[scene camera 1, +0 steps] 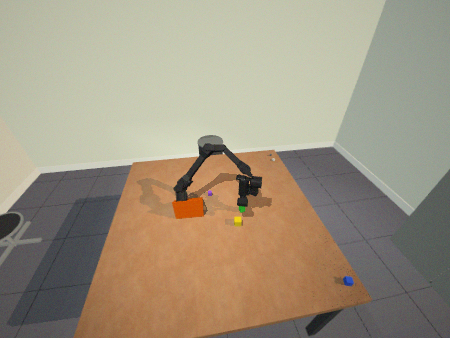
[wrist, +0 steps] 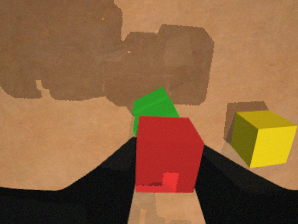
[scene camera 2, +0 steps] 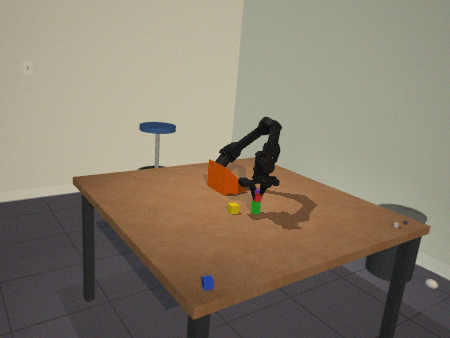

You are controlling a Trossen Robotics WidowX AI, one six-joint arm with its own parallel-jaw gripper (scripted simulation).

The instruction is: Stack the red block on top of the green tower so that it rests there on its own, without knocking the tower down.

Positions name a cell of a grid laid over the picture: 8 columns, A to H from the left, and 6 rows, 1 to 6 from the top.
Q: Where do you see a yellow cube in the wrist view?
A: G4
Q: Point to a red block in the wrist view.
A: At E5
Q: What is the gripper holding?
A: A red block.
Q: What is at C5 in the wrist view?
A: The gripper.
